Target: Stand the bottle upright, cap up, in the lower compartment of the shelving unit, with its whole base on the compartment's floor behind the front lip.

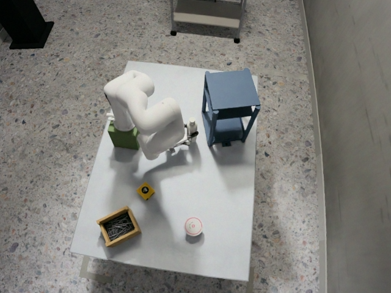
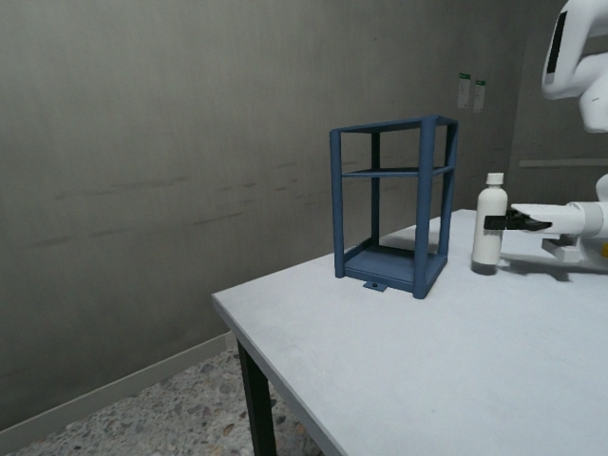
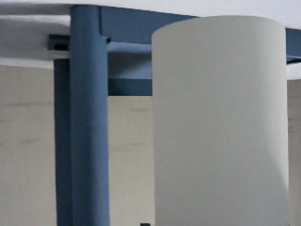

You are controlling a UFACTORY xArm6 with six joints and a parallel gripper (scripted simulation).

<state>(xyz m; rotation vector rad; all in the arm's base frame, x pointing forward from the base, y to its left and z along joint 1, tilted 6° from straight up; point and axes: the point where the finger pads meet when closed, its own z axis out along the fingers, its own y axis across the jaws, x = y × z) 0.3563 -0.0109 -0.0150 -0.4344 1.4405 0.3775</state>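
Right now my hand is 180 mm short of the blue shelving unit, 110 mm to the right of it and 40 mm below it. Also, from my hand: white round container: 20 mm ahead, 490 mm to the right, 110 mm below.
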